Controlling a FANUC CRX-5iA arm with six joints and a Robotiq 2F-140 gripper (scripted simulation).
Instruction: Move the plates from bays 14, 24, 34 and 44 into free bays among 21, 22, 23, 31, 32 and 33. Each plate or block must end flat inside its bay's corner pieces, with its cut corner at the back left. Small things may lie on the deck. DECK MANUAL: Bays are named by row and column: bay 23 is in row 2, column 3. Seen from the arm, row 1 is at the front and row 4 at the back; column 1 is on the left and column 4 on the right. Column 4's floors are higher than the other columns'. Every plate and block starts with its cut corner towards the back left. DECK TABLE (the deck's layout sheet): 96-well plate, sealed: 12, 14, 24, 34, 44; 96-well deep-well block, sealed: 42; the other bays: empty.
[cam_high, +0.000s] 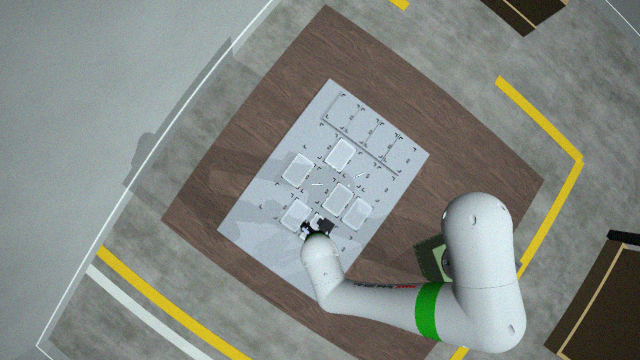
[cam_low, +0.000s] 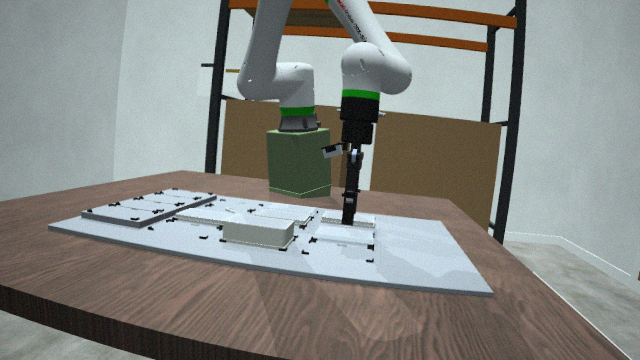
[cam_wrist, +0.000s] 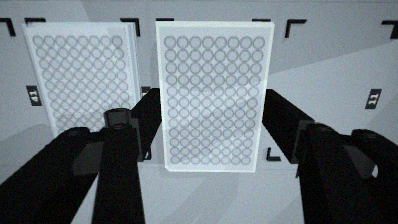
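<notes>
The white scrap lies 2 cm behind my hand, 1 cm to the right of it and 4 cm below it. Also, from my hand: sealed deep-well block (24 cm ahead, 13 cm to the right, 2 cm below); sealed plate (8 cm behind, 18 cm to the right, 4 cm below); round thing (4 cm ahead, 24 cm to the right, 4 cm below).
</notes>
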